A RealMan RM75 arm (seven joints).
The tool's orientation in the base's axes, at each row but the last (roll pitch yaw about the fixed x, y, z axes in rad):
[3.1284, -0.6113, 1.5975]
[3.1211, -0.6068, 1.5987]
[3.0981, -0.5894, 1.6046]
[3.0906, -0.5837, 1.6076]
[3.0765, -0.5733, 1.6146]
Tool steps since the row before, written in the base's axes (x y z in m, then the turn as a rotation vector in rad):
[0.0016, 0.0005, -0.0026, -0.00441, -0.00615, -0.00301]
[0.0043, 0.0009, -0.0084, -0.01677, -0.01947, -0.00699]
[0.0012, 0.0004, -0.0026, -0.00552, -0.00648, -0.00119]
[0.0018, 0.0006, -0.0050, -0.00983, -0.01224, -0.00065]
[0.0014, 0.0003, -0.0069, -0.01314, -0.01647, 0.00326]
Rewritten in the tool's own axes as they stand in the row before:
[-0.0011, 0.0016, 0.0024, -0.00667, -0.00456, -0.00106]
[-0.0041, 0.0042, 0.0074, -0.01959, -0.01720, -0.00544]
[-0.0011, 0.0011, 0.0024, -0.00589, -0.00562, -0.00275]
[-0.0023, 0.0016, 0.0046, -0.01026, -0.00995, -0.00652]
[-0.0035, 0.0010, 0.0060, -0.01157, -0.01308, -0.01223]

